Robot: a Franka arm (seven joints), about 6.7 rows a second.
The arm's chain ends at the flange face. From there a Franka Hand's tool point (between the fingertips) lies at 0.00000 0.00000 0.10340 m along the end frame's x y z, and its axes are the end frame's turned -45 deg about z.
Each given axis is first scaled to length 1.
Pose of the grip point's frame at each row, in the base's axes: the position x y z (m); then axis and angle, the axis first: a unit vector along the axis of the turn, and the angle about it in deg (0 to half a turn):
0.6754 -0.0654 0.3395 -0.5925 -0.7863 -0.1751 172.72
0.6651 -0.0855 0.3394 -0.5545 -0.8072 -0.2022 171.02
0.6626 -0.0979 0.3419 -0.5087 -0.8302 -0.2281 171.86
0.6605 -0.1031 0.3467 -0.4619 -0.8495 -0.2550 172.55
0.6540 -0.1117 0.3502 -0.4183 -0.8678 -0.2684 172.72
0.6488 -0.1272 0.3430 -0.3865 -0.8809 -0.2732 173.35
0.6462 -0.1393 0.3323 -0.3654 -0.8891 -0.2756 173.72
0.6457 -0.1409 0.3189 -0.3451 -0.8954 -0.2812 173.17
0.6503 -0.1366 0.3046 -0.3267 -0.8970 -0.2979 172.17
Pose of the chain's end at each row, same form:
0.6643 -0.1015 0.4358 -0.8533 -0.5027 -0.1382 165.58
0.6551 -0.1280 0.4331 -0.8280 -0.5380 -0.1581 162.81
0.6509 -0.1443 0.4336 -0.7950 -0.5776 -0.1852 162.44
0.6476 -0.1539 0.4358 -0.7597 -0.6144 -0.2129 161.89
0.6422 -0.1651 0.4379 -0.7266 -0.6488 -0.2261 161.45
0.6376 -0.1814 0.4303 -0.7018 -0.6733 -0.2327 161.82
0.6355 -0.1940 0.4194 -0.6852 -0.6890 -0.2362 162.06
0.6367 -0.1970 0.4053 -0.6692 -0.7033 -0.2397 161.30
0.6429 -0.1962 0.3888 -0.6539 -0.7133 -0.2524 159.63

